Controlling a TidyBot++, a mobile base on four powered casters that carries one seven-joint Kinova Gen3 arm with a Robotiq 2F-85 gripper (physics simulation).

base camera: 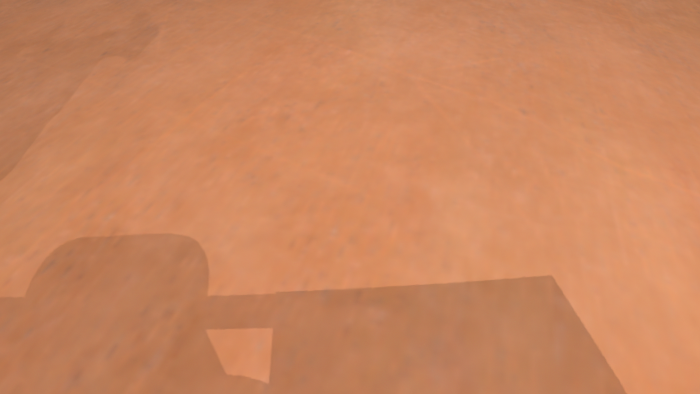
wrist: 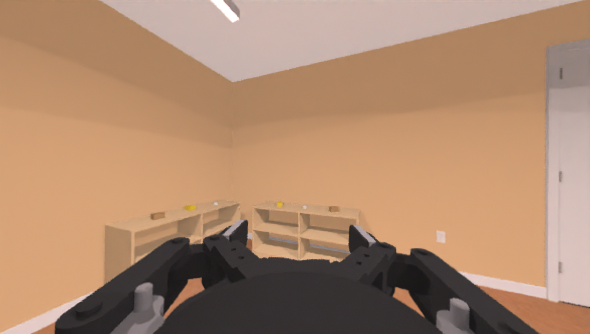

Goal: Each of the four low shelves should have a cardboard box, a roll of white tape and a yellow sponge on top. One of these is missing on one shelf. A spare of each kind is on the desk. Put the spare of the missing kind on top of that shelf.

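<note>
Two low shelves show in the wrist view. The left shelf stands along the left wall; on its top are a cardboard box, a yellow sponge and a small white roll of tape. The other shelf stands against the far wall; on its top are a yellow sponge, a white roll of tape and a cardboard box. My gripper is open and empty, far from both shelves. The other two shelves and the desk do not show.
A white door in a frame is at the right of the wrist view, with a wall outlet left of it. A ceiling lamp hangs above. The base camera shows reddish floor with shadows across it.
</note>
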